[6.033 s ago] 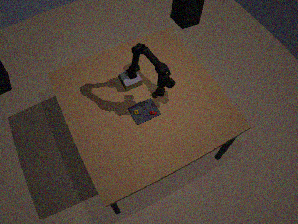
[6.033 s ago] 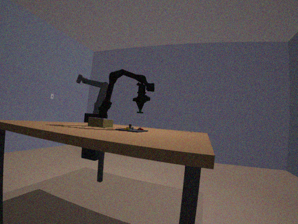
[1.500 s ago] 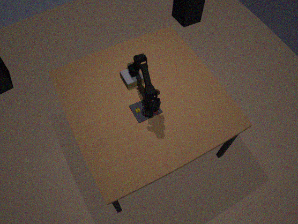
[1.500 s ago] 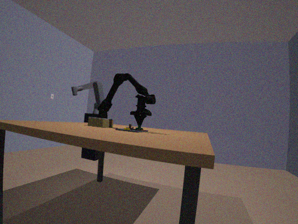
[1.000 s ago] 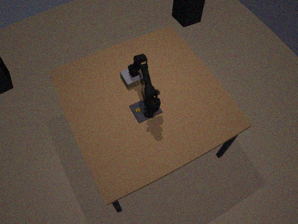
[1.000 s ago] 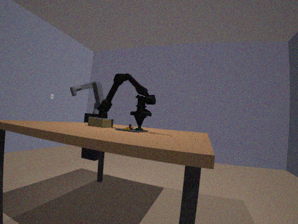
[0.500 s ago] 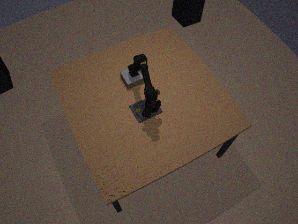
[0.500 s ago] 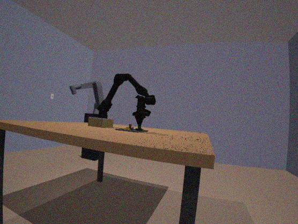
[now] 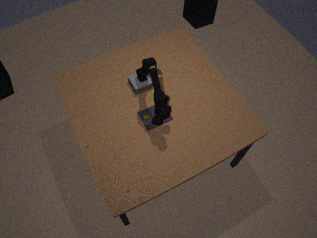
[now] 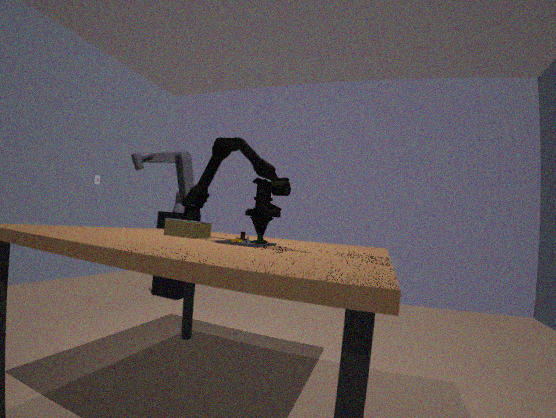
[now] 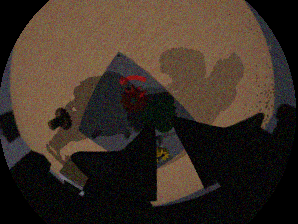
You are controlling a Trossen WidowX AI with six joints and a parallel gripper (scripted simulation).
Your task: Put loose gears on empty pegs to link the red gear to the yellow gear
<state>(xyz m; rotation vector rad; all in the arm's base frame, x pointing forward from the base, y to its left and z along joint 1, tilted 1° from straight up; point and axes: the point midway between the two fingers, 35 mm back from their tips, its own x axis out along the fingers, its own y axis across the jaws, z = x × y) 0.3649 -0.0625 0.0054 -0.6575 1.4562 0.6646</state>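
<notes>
Right now my gripper tip is 1 cm above the green gear. From my gripper tip the other things lie so: brown gear: 14 cm behind, 16 cm to the left, 2 cm below; yellow gear: 7 cm behind, 6 cm to the right, 2 cm below.
</notes>
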